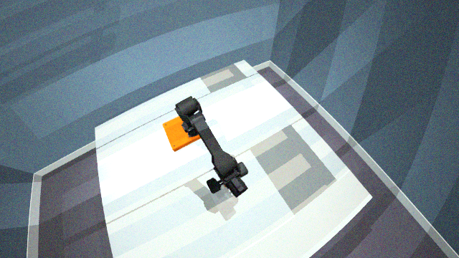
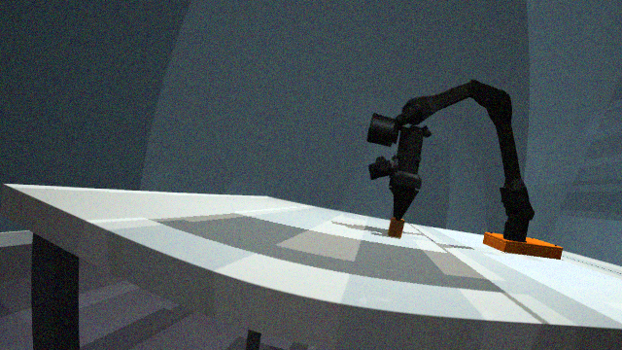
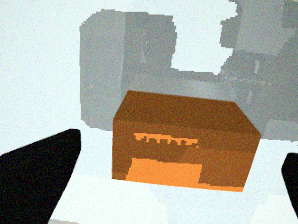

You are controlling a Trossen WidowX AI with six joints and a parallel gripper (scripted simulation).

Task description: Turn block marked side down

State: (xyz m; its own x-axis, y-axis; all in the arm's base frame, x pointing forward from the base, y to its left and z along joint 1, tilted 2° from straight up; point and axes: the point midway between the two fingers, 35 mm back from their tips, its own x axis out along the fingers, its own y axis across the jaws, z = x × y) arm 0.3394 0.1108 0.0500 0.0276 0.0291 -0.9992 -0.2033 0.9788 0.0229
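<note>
The orange block is 2 cm below my gripper tip and 1 cm behind it.
</note>
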